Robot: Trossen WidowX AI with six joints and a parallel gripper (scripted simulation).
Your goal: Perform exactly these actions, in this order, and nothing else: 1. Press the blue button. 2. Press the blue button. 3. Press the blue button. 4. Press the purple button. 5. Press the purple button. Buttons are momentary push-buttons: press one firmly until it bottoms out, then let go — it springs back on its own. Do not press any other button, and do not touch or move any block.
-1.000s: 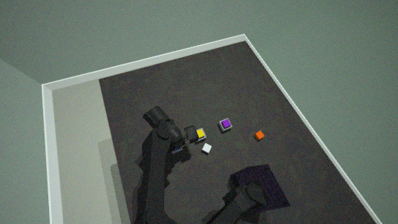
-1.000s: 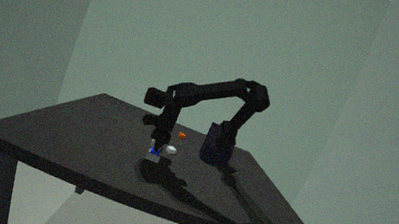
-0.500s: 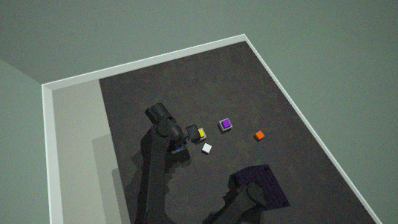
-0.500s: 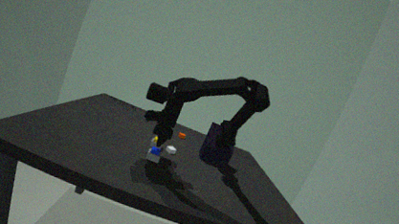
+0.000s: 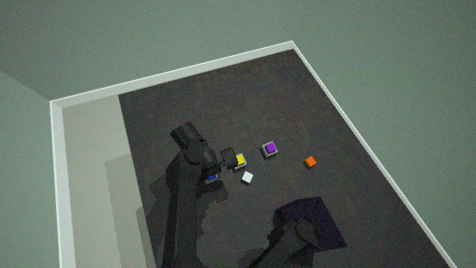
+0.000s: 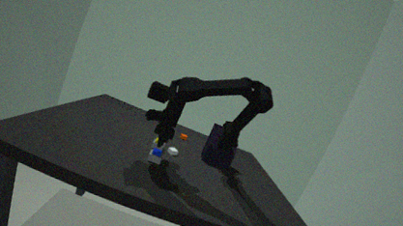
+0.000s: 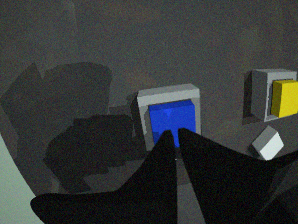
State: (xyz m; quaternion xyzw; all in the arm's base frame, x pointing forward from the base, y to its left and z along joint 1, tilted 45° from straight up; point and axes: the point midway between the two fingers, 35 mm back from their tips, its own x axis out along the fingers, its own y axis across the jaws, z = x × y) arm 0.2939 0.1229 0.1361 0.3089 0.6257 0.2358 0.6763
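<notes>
Right now the blue button is 20 mm below my gripper tip. Also, from my gripper tip: purple button (250 mm to the right, 20 mm below, 20 mm behind); white block (120 mm to the right, 70 mm behind, 50 mm below); yellow button (120 mm to the right, 20 mm below, 10 mm behind).
</notes>
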